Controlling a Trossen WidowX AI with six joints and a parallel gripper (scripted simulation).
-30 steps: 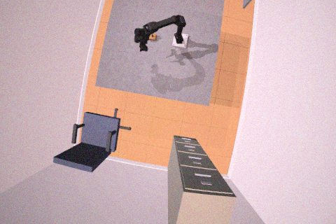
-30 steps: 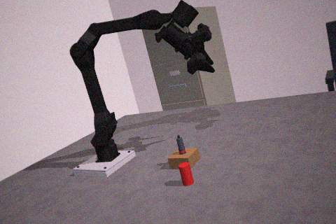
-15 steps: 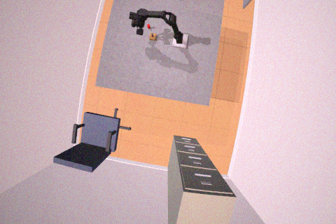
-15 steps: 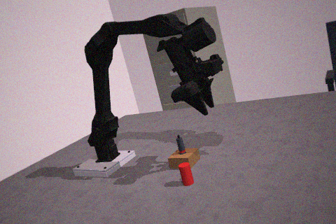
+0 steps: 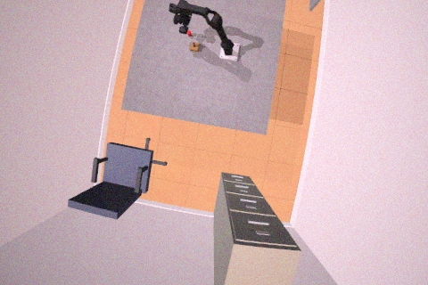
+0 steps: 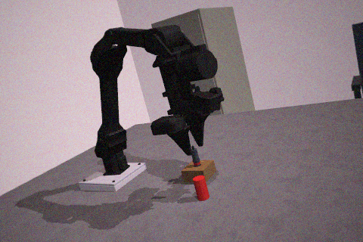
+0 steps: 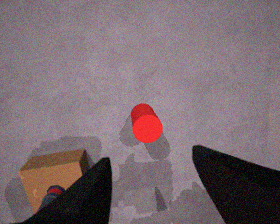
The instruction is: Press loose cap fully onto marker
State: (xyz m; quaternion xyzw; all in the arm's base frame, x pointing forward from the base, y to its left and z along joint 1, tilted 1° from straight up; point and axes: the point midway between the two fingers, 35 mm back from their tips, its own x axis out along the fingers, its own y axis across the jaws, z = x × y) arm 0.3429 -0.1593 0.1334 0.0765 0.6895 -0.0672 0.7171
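Right now my gripper tip is 10 mm past the red cap and 90 mm above it.
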